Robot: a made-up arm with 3 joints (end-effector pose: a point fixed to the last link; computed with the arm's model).
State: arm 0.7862 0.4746 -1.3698
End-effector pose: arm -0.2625 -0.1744 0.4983 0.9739 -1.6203 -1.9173
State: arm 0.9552 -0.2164 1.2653
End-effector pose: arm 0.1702 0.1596 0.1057 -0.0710 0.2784 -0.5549
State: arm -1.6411 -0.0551 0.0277
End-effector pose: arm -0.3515 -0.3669 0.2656 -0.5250 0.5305 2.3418
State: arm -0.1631 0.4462 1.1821
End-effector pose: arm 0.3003 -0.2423 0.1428 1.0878 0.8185 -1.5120
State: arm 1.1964 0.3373 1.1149
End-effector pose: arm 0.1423 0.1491 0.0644 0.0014 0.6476 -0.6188
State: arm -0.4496 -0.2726 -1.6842
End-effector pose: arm -0.2403 0.1336 0.3627 -0.2174 2.1922 1.3009
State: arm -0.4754 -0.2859 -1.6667
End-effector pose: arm -0.2359 0.1320 0.3658 -0.2005 2.1916 1.3065
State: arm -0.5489 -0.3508 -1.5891
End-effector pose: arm -0.2265 0.1232 0.3741 -0.1718 2.2139 1.3314
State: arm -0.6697 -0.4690 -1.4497
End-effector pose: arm -0.2102 0.1057 0.3900 -0.1205 2.2606 1.3856
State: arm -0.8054 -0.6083 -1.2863
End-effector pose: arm -0.1886 0.0822 0.4114 -0.0451 2.3138 1.4670
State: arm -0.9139 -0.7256 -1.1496
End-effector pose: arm -0.1680 0.0595 0.4304 0.0310 2.3531 1.5508
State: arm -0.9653 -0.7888 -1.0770
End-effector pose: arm -0.1567 0.0466 0.4402 0.0716 2.3746 1.6006
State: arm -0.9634 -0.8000 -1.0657
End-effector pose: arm -0.1564 0.0453 0.4408 0.0677 2.3865 1.6070
